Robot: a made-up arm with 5 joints.
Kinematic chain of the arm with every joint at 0, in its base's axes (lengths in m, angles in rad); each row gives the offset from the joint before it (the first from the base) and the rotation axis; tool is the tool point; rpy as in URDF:
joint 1: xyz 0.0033 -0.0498 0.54 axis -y
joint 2: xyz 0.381 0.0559 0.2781 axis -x
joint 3: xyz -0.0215 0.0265 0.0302 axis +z
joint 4: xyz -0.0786 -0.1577 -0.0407 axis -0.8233 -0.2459 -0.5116
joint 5: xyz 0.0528 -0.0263 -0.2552 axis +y
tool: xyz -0.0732 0.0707 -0.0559 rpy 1.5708 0 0
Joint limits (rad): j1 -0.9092..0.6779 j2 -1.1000..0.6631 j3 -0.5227..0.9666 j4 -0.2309..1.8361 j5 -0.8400..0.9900
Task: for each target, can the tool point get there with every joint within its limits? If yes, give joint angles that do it. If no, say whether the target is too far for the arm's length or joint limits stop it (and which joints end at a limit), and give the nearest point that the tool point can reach.
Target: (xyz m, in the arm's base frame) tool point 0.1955 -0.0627 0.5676
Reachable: yes | joints 0.5198 -0.4717 -0.3951 0.7614 0.1587
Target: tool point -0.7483 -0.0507 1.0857
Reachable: no: joint limits stop it (at a limit: joint 1, joint 2, joint 3, joint 4, joint 5) | nearest point -0.2926 -0.2891 0.9103 | short by 0.543 m
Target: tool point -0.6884 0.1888 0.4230
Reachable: no: joint limits stop it (at a limit: joint 1, joint 2, joint 3) | nearest point -0.0346 0.0086 0.4059 | short by 0.678 m
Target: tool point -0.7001 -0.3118 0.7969
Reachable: no: joint limits stop it (at a limit: joint 1, joint 2, joint 3, joint 4, joint 5) | nearest point -0.2926 -0.2891 0.9103 | short by 0.424 m
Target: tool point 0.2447 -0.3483 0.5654
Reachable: yes | joints -0.1588 -0.0064 -0.1072 1.2125 0.0621
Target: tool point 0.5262 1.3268 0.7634
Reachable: no: too far | nearest point 0.2937 0.3214 0.6640 | short by 1.037 m
